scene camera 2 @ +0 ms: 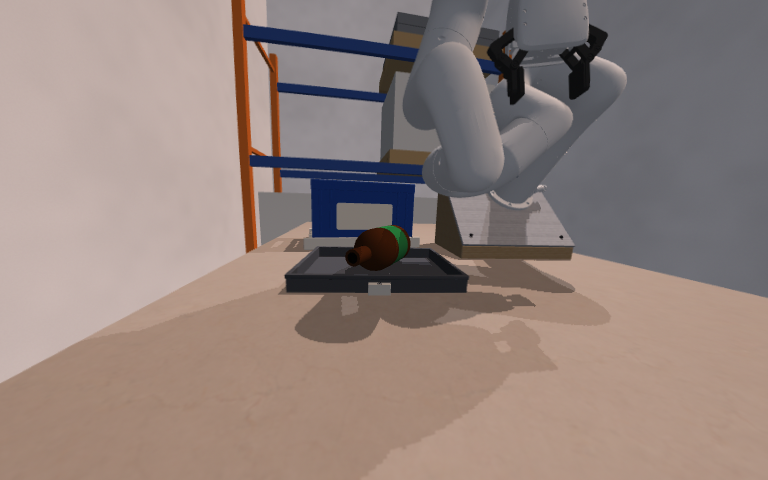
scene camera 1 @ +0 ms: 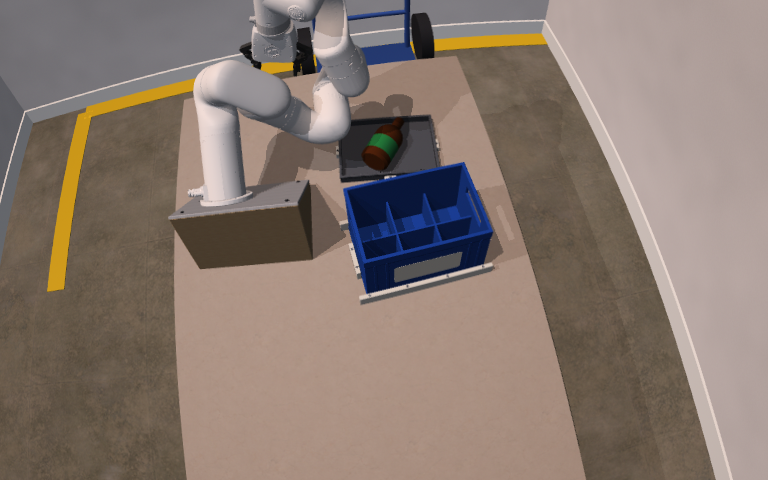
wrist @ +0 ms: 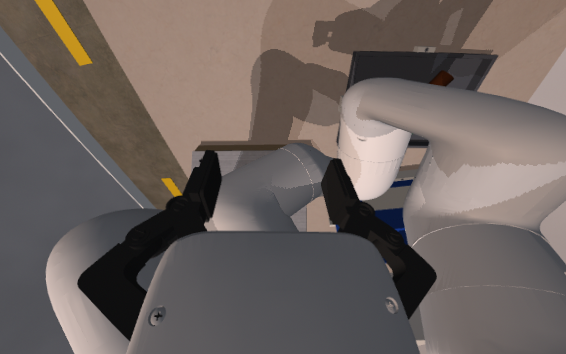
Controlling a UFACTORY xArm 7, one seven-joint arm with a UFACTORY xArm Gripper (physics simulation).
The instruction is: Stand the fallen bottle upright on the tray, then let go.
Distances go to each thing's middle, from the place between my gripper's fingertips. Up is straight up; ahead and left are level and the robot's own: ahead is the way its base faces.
Right now the brown bottle (scene camera 2: 375, 249) is 250 mm below my hand, 230 mm ahead of it and 80 mm to the right of it. Also, from my hand: blue divided crate (scene camera 1: 421, 225) 380 mm to the right, 250 mm ahead, 200 mm below; dark tray (scene camera 2: 324, 270) 280 mm below, 240 mm ahead, 70 mm to the right; white rail (scene camera 1: 474, 271) 470 mm to the right, 270 mm below, 260 mm ahead.
